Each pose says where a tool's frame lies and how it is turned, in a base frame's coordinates. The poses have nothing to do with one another.
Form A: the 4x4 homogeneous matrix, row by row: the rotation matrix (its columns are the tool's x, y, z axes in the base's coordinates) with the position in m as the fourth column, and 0 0 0 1 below. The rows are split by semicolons.
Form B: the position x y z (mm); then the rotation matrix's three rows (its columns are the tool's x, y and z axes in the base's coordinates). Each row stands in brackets. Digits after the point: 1 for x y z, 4 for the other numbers.
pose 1, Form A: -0.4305, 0.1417, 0.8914, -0.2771; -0.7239, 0.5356, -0.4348, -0.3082; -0.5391, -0.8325, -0.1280, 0.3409; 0, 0, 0, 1
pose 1, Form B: [-277.1, -308.2, 340.9], [[-0.4305, 0.1417, 0.8914], [-0.7239, 0.5356, -0.4348], [-0.5391, -0.8325, -0.1280]]
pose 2, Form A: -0.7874, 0.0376, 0.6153, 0.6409; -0.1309, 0.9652, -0.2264, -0.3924; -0.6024, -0.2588, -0.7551, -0.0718; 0, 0, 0, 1
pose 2, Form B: [640.9, -392.4, -71.8], [[-0.7874, 0.0376, 0.6153], [-0.1309, 0.9652, -0.2264], [-0.6024, -0.2588, -0.7551]]
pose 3, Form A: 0.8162, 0.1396, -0.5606, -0.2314; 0.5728, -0.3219, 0.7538, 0.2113; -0.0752, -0.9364, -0.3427, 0.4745; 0, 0, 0, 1
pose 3, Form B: [-231.4, 211.3, 474.5], [[0.8162, 0.1396, -0.5606], [0.5728, -0.3219, 0.7538], [-0.0752, -0.9364, -0.3427]]
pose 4, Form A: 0.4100, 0.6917, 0.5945, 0.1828; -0.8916, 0.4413, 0.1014, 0.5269; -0.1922, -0.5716, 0.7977, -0.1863; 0, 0, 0, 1
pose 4, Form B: [182.8, 526.9, -186.3], [[0.4100, 0.6917, 0.5945], [-0.8916, 0.4413, 0.1014], [-0.1922, -0.5716, 0.7977]]
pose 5, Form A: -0.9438, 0.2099, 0.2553, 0.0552; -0.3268, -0.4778, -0.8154, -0.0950; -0.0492, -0.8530, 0.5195, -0.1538; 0, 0, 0, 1
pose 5, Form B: [55.2, -95.0, -153.8], [[-0.9438, 0.2099, 0.2553], [-0.3268, -0.4778, -0.8154], [-0.0492, -0.8530, 0.5195]]
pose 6, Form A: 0.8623, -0.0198, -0.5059, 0.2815; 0.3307, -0.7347, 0.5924, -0.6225; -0.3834, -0.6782, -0.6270, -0.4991; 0, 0, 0, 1
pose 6, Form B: [281.5, -622.5, -499.1], [[0.8623, -0.0198, -0.5059], [0.3307, -0.7347, 0.5924], [-0.3834, -0.6782, -0.6270]]
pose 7, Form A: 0.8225, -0.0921, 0.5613, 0.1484; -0.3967, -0.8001, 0.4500, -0.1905; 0.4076, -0.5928, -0.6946, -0.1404; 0, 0, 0, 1
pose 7, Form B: [148.4, -190.5, -140.4], [[0.8225, -0.0921, 0.5613], [-0.3967, -0.8001, 0.4500], [0.4076, -0.5928, -0.6946]]
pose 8, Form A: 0.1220, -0.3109, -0.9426, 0.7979; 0.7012, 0.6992, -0.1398, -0.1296; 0.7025, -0.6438, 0.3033, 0.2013; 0, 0, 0, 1
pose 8, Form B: [797.9, -129.6, 201.3], [[0.1220, -0.3109, -0.9426], [0.7012, 0.6992, -0.1398], [0.7025, -0.6438, 0.3033]]
